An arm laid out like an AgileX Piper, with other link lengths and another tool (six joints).
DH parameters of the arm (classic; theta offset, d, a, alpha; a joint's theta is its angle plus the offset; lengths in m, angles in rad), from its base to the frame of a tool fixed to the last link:
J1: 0 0.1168 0 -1.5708
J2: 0.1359 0 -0.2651 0
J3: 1.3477 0 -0.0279 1.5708
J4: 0 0.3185 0 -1.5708
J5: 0 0 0 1.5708
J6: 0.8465 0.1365 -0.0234 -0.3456
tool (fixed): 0 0.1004 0 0
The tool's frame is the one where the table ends.
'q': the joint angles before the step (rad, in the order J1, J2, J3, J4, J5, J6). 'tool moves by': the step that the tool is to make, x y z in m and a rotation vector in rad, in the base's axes. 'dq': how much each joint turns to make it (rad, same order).
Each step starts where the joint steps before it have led.
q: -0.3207 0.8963 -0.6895 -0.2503 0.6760 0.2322
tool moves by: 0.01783 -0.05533 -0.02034 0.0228 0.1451 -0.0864
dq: -0.1145 0.2559 -0.1859 0.0100 0.0656 -0.0609
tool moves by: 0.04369 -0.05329 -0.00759 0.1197 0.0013 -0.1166
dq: -0.0882 0.2914 -0.2725 0.1091 0.0381 0.0000
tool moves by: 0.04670 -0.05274 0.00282 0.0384 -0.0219 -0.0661
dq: -0.0494 0.2573 -0.2985 0.0432 0.0431 0.0048
